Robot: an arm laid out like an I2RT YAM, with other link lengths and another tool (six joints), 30 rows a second.
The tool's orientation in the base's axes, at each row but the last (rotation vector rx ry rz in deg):
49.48, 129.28, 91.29
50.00, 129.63, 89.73
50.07, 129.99, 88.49
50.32, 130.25, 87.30
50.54, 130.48, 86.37
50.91, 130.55, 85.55
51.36, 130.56, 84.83
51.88, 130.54, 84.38
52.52, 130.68, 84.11
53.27, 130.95, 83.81
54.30, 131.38, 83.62
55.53, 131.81, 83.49
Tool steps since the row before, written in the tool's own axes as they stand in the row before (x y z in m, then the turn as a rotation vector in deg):
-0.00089, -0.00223, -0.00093, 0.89, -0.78, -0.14
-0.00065, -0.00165, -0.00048, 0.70, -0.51, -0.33
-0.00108, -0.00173, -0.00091, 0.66, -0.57, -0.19
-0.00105, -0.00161, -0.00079, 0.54, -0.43, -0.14
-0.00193, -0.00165, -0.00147, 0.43, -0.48, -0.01
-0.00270, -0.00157, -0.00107, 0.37, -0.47, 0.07
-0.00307, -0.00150, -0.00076, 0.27, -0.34, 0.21
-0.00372, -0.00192, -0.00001, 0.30, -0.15, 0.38
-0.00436, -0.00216, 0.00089, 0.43, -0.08, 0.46
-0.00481, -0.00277, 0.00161, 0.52, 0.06, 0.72
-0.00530, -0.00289, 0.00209, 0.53, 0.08, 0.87
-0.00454, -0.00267, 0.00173, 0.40, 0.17, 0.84
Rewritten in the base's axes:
-0.00049, -0.00175, -0.00182, -1.03, 0.24, -0.55
-0.00028, -0.00115, -0.00140, -0.89, 0.05, -0.25
-0.00020, -0.00178, -0.00133, -0.81, 0.11, -0.37
-0.00014, -0.00166, -0.00125, -0.64, 0.11, -0.27
0.00016, -0.00273, -0.00107, -0.50, 0.13, -0.38
0.00098, -0.00291, -0.00122, -0.41, 0.15, -0.41
0.00143, -0.00291, -0.00131, -0.21, 0.23, -0.37
0.00216, -0.00292, -0.00207, -0.08, 0.42, -0.27
0.00302, -0.00277, -0.00277, -0.11, 0.58, -0.23
0.00349, -0.00274, -0.00371, 0.02, 0.86, -0.22
0.00400, -0.00276, -0.00414, 0.10, 0.98, -0.27
0.00324, -0.00247, -0.00375, 0.21, 0.90, -0.19

